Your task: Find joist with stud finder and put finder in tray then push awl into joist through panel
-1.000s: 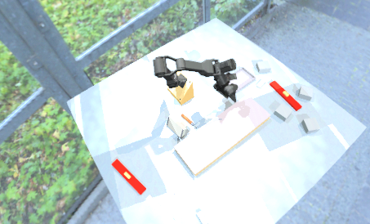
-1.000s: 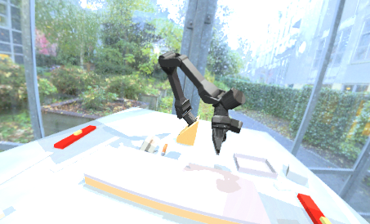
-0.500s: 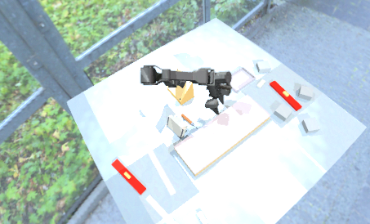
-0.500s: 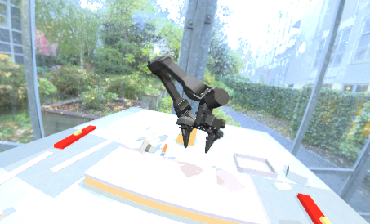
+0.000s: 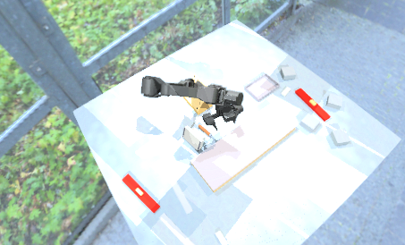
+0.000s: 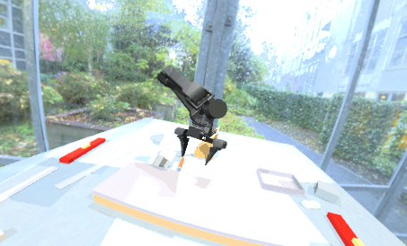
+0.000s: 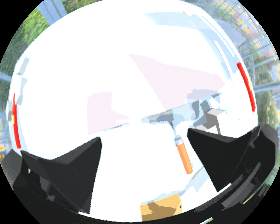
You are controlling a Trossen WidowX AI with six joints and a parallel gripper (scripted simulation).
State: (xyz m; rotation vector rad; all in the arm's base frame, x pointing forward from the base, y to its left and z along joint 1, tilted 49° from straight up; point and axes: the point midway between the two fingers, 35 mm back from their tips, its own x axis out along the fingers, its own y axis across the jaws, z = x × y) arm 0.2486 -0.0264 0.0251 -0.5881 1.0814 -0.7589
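Right now the stud finder is 10 cm behind my gripper tip, 12 cm to the right of it and 6 cm below it. Round my gripper tip: tray (10 cm behind, 36 cm to the left, 7 cm below); awl (6 cm behind, 6 cm to the right, 8 cm below); light (11 cm behind, 11 cm to the right, 7 cm below).
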